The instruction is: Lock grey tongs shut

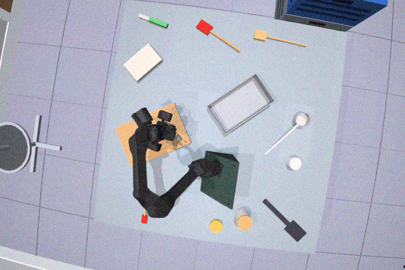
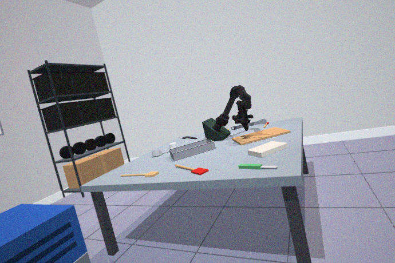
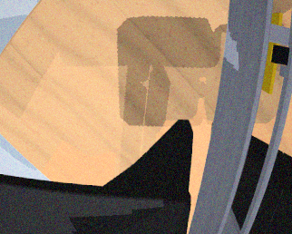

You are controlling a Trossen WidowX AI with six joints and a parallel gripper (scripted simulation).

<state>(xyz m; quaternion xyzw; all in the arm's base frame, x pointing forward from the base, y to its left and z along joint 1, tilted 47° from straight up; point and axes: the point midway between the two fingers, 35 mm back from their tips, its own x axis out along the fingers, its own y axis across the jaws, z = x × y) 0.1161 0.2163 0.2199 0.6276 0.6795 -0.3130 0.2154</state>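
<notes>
Now: the yellow piece 4 cm to the right of my gripper tip, 3 cm above it and 1 cm behind it. From my gripper tip the other things lie so: roasting tin 35 cm to the right, 23 cm ahead, 4 cm below; white block 32 cm ahead, 22 cm to the left, 5 cm below; wooden board 7 cm to the left, 6 cm below, 5 cm behind.
</notes>
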